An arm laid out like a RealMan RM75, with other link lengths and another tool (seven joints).
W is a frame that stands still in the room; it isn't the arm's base.
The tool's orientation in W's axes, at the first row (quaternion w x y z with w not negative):
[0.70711 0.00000 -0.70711 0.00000]
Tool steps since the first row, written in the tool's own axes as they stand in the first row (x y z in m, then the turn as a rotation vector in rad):
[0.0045 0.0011 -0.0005 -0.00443 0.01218 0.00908]
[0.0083 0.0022 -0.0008 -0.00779 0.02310 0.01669]
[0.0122 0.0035 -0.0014 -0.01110 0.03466 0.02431]
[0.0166 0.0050 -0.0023 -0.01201 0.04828 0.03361]
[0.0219 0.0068 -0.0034 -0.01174 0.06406 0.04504]
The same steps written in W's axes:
[0.0005 0.0011 0.0045 -0.00908 0.01218 -0.00443]
[0.0008 0.0022 0.0083 -0.01669 0.02310 -0.00779]
[0.0014 0.0035 0.0122 -0.02431 0.03466 -0.01110]
[0.0023 0.0050 0.0166 -0.03361 0.04828 -0.01201]
[0.0034 0.0068 0.0219 -0.04504 0.06406 -0.01174]

